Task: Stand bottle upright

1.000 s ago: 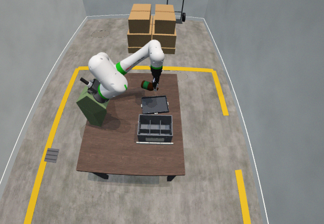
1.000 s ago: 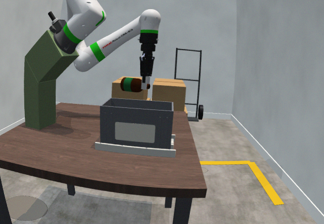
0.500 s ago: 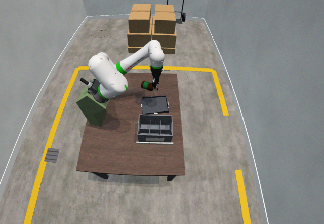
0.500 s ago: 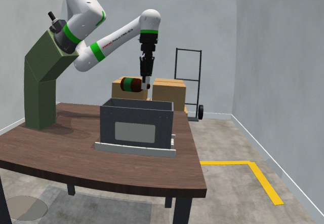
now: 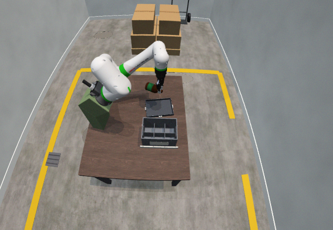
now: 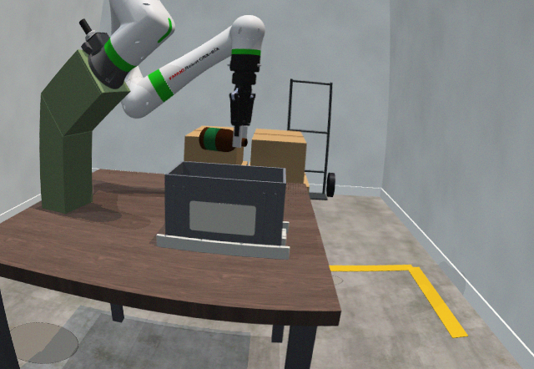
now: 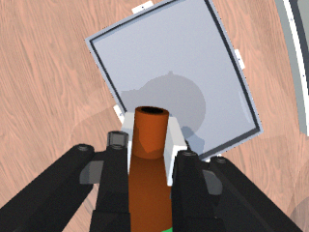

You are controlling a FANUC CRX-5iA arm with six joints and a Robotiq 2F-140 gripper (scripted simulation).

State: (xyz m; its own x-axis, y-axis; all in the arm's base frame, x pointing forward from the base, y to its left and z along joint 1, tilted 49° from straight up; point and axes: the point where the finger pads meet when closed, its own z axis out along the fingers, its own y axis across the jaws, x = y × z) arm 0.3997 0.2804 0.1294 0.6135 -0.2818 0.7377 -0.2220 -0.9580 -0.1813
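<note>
Now: hand 50 mm past the brown bottle, 20 mm to the right of it and 20 mm above it. Also, from my hand: grey tray: 50 mm to the right, 210 mm below; then dark grey crate: 30 mm ahead, 350 mm to the right, 140 mm below.
</note>
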